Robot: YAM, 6 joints.
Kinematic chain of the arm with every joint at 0, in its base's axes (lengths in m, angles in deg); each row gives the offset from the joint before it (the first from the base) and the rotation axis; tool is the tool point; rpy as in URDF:
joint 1: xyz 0 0 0.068 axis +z
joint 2: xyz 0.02 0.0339 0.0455 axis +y
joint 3: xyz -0.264 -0.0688 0 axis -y
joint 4: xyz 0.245 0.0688 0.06 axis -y
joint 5: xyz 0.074 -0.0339 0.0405 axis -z
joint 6: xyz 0.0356 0 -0.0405 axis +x
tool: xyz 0 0 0 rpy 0 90 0
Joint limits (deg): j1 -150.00..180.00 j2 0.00..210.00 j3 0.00..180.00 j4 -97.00..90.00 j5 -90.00..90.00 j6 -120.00..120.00
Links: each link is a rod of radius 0.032 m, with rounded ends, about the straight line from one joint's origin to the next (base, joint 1, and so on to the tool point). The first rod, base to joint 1, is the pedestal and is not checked.
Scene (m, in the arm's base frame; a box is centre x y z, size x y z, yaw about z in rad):
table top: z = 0
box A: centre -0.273 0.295 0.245 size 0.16 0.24 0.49 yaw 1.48
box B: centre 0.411 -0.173 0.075 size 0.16 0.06 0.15 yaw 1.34
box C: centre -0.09 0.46 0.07 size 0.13 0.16 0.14 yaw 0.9
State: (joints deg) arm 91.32 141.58 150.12 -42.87 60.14 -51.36
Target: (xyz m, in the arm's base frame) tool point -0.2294 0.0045 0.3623
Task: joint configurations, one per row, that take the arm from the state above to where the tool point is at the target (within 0.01 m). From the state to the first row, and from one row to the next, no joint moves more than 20 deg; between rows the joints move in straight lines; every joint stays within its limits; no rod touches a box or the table.
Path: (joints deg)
1: 92.49 124.23 154.39 -50.60 52.07 -51.35
2: 93.66 106.87 158.66 -58.34 44.00 -51.35
3: 94.84 89.52 162.93 -66.07 35.93 -51.34
4: 96.01 72.16 167.19 -73.80 27.86 -51.34
5: 97.18 54.81 171.46 -81.53 19.80 -51.33
6: 98.35 37.45 175.73 -89.27 11.73 -51.32
7: 99.52 20.10 180.00 -97.00 3.66 -51.32
8: 115.62 32.47 162.12 -95.96 4.38 -51.33
9: 131.71 44.85 144.23 -94.93 5.10 -51.33
10: 147.81 57.23 126.35 -93.89 5.82 -51.34
11: 163.90 69.61 108.46 -92.85 6.54 -51.35
12: 180.00 81.99 90.58 -91.81 7.26 -51.36

